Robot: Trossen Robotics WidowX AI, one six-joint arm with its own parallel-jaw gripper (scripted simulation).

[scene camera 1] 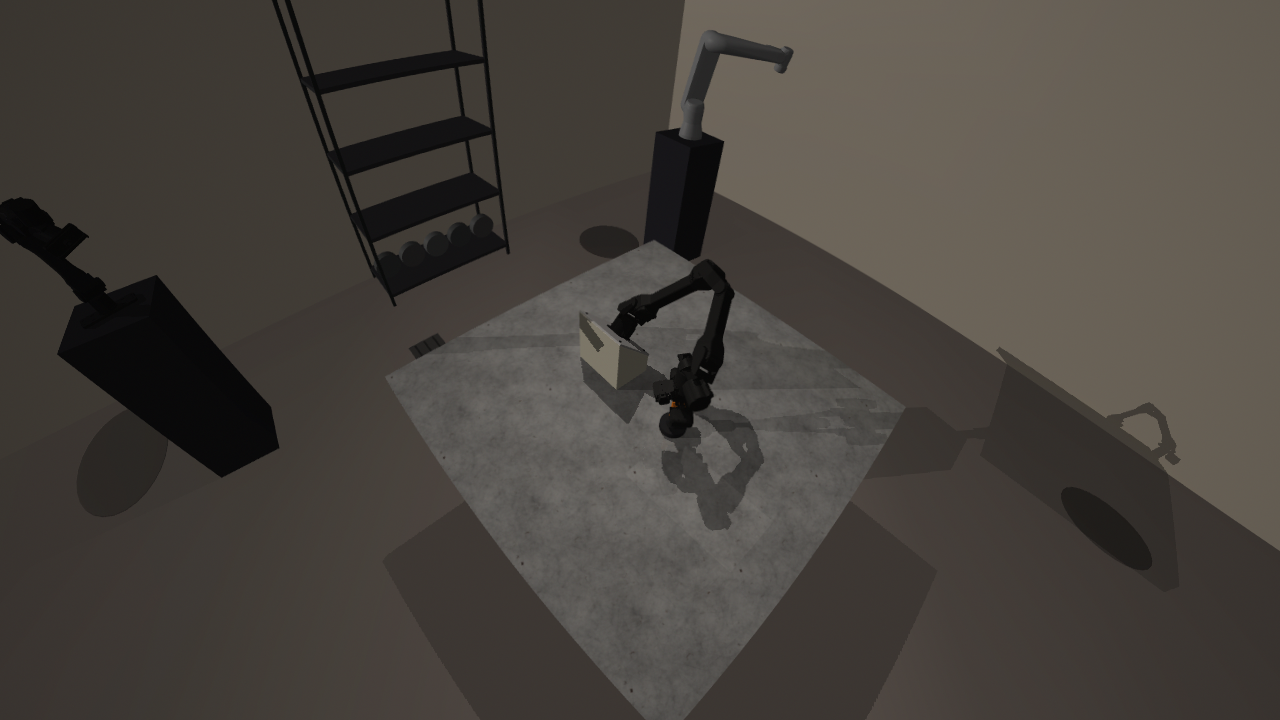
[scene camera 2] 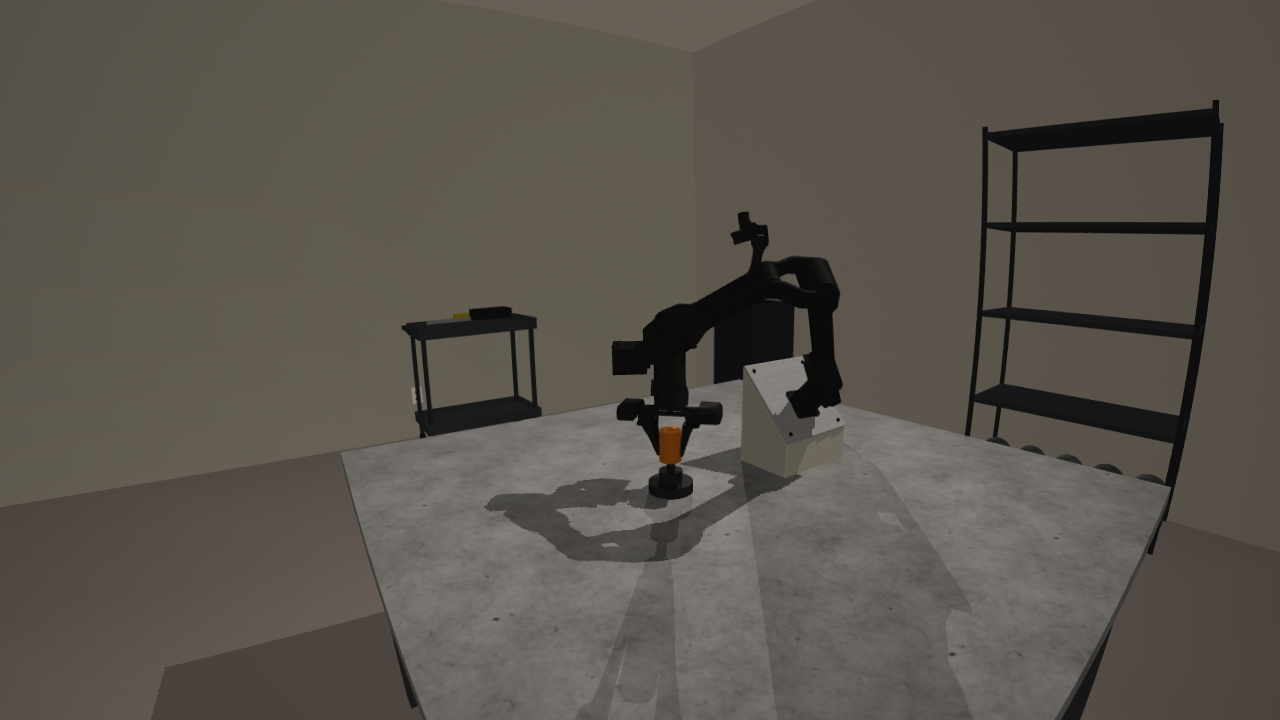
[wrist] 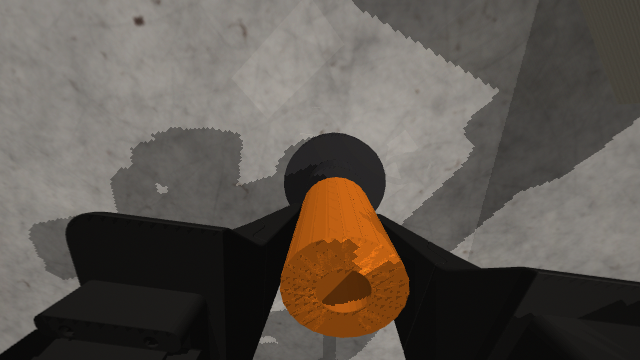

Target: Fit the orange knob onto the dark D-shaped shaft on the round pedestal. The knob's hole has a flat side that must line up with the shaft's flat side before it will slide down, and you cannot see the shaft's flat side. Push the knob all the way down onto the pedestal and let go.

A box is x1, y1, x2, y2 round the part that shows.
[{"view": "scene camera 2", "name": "my gripper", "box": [616, 373, 722, 456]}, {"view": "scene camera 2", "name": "orange knob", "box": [659, 427, 681, 463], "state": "held by my gripper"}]
